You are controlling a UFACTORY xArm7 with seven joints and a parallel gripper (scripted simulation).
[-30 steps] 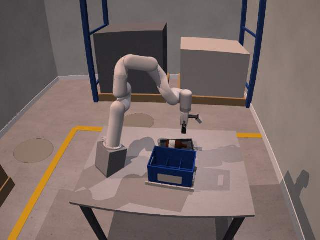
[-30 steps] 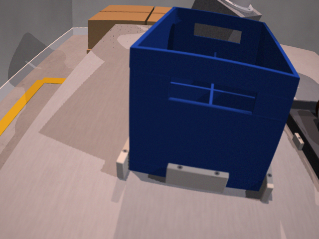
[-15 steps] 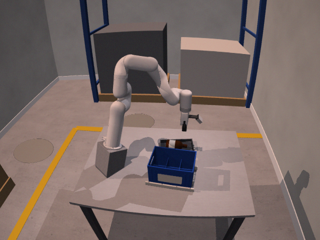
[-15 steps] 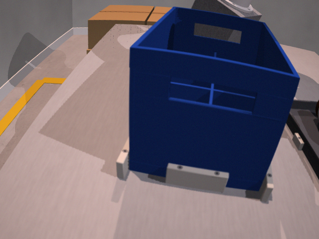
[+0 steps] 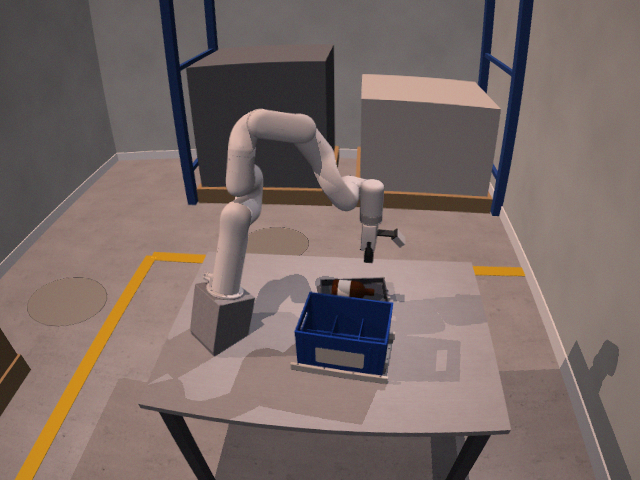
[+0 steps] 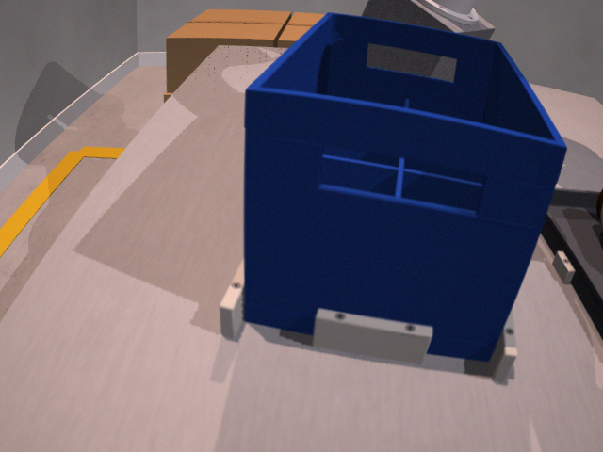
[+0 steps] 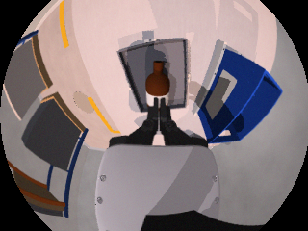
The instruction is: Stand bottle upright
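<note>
Now: hand 160 mm above the brown bottle, 50 mm past it and 10 mm to the left of it. From my hand the other things lie so: blue crate: 280 mm to the right, 120 mm below; tray: 190 mm below, 40 mm behind, 10 mm to the right.
</note>
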